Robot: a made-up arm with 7 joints.
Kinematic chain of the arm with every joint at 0, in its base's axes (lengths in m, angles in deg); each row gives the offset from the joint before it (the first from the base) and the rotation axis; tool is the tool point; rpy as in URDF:
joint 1: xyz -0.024 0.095 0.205 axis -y
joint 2: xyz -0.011 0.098 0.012 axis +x
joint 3: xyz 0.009 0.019 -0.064 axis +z
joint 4: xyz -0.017 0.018 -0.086 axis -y
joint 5: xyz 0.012 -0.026 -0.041 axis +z
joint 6: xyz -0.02 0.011 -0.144 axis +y
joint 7: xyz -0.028 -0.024 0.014 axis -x
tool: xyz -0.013 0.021 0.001 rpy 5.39 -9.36 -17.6
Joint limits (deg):
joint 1: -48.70..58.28
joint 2: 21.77..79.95
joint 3: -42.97..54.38
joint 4: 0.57..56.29
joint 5: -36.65..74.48
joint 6: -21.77..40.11
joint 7: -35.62..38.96
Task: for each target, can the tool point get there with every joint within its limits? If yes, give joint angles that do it. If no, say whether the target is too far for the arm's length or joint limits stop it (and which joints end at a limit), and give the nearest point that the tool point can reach.
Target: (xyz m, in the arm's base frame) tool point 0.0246 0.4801 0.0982
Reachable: yes | joints 0.23 75.50 -17.32 40.42 43.13 -4.91 1.82
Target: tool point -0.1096 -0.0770 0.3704
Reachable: no: joint limits stop it (at a limit: joint 1, joint 2, joint 3, joint 4, joint 5, joint 7) | nearest point -0.1796 0.1971 0.0211 | short by 0.449 m
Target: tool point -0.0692 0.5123 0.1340
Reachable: yes | joints -4.36 72.12 -7.29 9.28 6.40 3.80 20.76
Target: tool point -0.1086 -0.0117 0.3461
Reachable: no: joint limits stop it (at a limit: joint 1, joint 2, joint 3, joint 4, joint 5, joint 7) | nearest point -0.1760 0.1997 0.0223 | short by 0.393 m
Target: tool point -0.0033 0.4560 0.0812
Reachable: yes | joints 8.17 66.17 9.96 14.06 51.41 29.97 -19.61
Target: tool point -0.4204 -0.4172 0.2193
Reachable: no: too far | nearest point -0.2004 0.1778 -0.0015 | short by 0.672 m
